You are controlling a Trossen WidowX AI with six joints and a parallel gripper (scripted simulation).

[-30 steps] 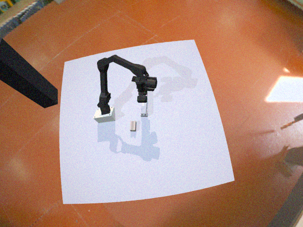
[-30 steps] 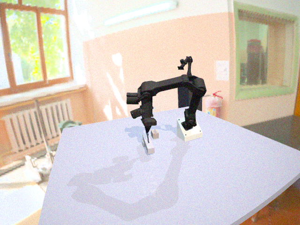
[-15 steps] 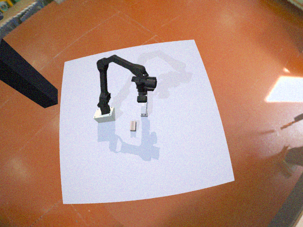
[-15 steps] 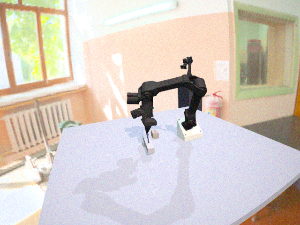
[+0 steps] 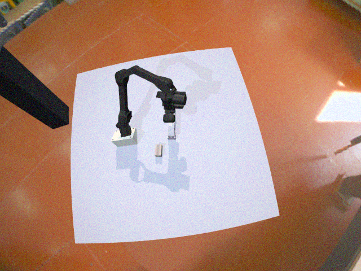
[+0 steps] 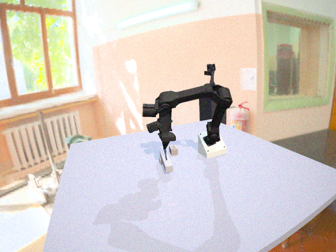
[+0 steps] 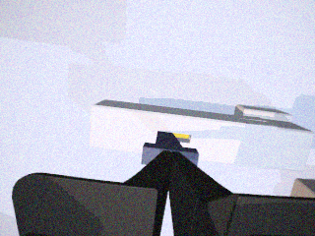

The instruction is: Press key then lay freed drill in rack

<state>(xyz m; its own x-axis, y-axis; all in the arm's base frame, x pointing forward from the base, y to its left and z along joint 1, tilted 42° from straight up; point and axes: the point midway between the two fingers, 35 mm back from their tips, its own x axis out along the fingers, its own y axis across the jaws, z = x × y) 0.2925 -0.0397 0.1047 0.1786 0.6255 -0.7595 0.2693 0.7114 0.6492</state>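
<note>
The drill is 2 cm behind my gripper tip, 5 cm to the right of it and 7 cm below it. From my gripper tip the other things lie so: dark key: 3 cm below; rack: 13 cm behind, 17 cm to the right, 10 cm below.
</note>
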